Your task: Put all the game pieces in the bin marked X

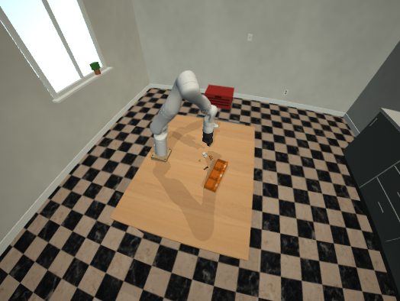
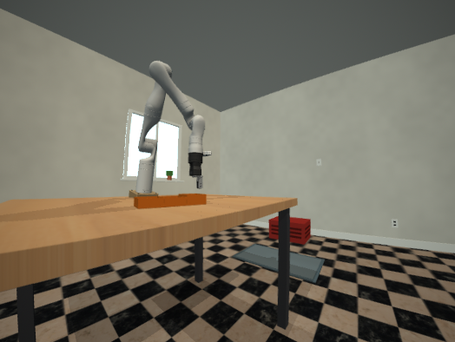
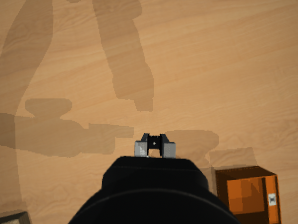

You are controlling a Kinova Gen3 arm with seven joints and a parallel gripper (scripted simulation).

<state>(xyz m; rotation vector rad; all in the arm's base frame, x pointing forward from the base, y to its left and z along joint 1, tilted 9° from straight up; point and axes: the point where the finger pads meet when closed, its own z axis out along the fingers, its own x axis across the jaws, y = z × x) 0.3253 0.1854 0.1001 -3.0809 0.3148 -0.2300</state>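
My hand is 7 cm above the white domino, 6 cm to the left of it and 1 cm past it. Round my hand: orange battery 8 cm to the right, 7 cm below, 5 cm ahead; brass nut 13 cm to the right, 7 cm below, 3 cm behind; black die 1 cm below.
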